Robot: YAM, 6 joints.
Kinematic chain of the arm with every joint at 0, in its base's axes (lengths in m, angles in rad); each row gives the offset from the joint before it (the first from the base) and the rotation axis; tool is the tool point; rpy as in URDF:
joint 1: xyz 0 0 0.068 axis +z
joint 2: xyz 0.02 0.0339 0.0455 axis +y
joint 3: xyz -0.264 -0.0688 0 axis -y
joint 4: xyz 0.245 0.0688 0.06 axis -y
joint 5: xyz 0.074 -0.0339 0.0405 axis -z
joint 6: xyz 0.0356 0 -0.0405 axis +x
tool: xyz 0 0 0 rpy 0 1.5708 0
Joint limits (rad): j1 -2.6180..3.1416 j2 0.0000..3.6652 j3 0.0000..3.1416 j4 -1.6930..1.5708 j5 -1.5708..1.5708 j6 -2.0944..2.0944
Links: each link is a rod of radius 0.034 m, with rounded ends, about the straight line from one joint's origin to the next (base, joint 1, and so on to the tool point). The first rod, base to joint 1, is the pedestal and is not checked.
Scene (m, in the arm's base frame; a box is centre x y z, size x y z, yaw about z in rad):
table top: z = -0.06
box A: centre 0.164 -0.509 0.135 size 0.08 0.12 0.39 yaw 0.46
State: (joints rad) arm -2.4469 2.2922 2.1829 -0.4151 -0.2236 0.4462
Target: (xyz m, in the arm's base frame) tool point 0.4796 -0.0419 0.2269
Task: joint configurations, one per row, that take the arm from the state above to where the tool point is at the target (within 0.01 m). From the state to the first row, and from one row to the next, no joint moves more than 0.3 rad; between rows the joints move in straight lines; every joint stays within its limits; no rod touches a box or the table.
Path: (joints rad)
1: -2.1536 2.3066 2.2878 -0.3292 -0.2229 0.4462
2: -1.8603 2.3211 2.3927 -0.2432 -0.2222 0.4462
3: -1.5670 2.3355 2.4976 -0.1573 -0.2215 0.4462
4: -1.2737 2.3500 2.6025 -0.0713 -0.2208 0.4462
5: -0.9842 2.3033 2.4140 -0.2119 -0.2645 0.4462
6: -0.6947 2.2566 2.2254 -0.3525 -0.3083 0.4462
7: -0.4052 2.2099 2.0369 -0.4931 -0.3521 0.4462
8: -0.1157 2.1632 1.8484 -0.6336 -0.3958 0.4462

